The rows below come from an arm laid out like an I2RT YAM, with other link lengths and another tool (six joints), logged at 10 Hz.
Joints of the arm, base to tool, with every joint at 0 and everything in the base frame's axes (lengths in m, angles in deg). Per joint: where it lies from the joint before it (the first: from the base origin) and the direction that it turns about. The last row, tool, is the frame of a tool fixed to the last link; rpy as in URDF.
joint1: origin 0 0 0.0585 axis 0 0 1
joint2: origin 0.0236 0.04 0.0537 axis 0 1 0
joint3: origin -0.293 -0.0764 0 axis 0 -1 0
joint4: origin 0.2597 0.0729 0.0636 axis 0 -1 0
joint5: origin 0.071 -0.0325 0.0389 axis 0 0 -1
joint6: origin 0.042 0 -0.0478 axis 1 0 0
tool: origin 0.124 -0.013 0.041 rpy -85.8 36.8 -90
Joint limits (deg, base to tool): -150..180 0..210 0..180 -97..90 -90..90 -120..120
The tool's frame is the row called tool.
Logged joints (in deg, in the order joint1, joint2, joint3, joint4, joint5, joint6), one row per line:
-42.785 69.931 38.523 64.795 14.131 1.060
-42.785 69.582 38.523 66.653 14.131 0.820
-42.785 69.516 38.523 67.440 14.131 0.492
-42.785 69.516 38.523 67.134 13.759 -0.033
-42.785 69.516 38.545 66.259 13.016 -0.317
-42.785 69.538 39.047 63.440 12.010 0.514
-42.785 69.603 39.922 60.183 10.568 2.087
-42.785 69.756 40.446 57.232 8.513 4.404
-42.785 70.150 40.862 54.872 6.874 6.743
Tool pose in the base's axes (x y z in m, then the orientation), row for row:
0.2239 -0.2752 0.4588 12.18 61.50 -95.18
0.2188 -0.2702 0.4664 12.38 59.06 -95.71
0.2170 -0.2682 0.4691 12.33 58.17 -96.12
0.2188 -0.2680 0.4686 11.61 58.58 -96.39
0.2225 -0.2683 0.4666 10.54 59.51 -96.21
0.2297 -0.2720 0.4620 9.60 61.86 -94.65
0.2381 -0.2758 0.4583 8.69 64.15 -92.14
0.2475 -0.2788 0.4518 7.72 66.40 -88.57
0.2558 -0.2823 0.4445 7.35 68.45 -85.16
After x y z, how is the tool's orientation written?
As a rotation vector, in degrees.
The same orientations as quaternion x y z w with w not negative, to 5 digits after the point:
0.08961 0.45248 -0.70028 0.54484
0.09132 0.43564 -0.70598 0.55088
0.09098 0.42923 -0.70926 0.55175
0.08557 0.43177 -0.71046 0.54909
0.07763 0.43832 -0.70863 0.54744
0.07074 0.45582 -0.69744 0.54845
0.06421 0.47397 -0.68077 0.55479
0.05732 0.49304 -0.65766 0.56666
0.05481 0.51048 -0.63510 0.57710

